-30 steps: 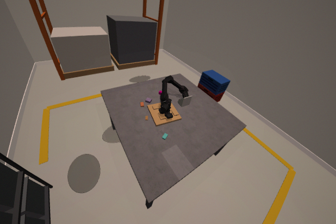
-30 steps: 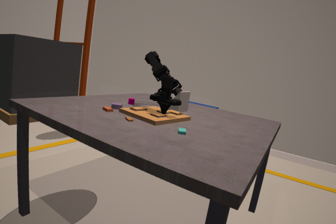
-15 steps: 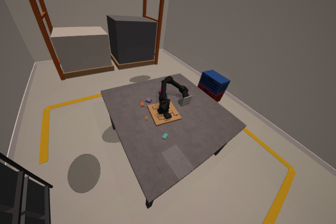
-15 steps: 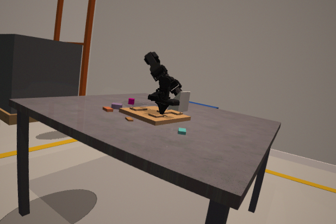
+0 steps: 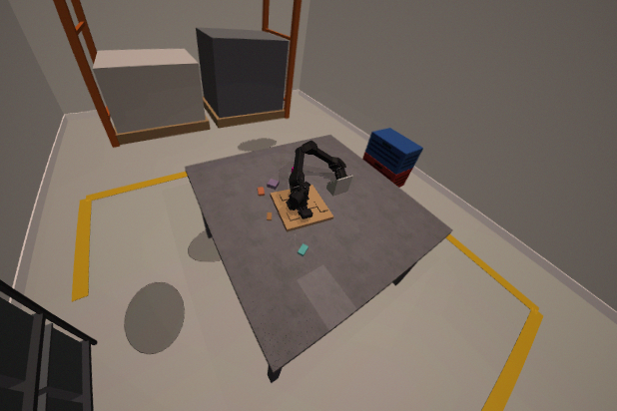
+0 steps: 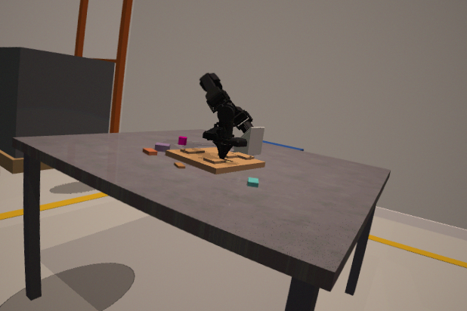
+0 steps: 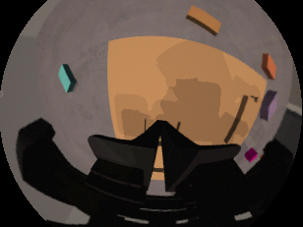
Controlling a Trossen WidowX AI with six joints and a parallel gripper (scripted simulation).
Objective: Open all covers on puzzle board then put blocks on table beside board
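Right now the tan puzzle board is 5 cm behind my gripper tip and 8 cm to the right of it. The rest, counted from my gripper tip: teal block: 8 cm ahead, 21 cm to the left, 2 cm below; purple block: 5 cm ahead, 31 cm to the right, 1 cm below; orange block: 14 cm ahead, 27 cm to the right, 2 cm below.
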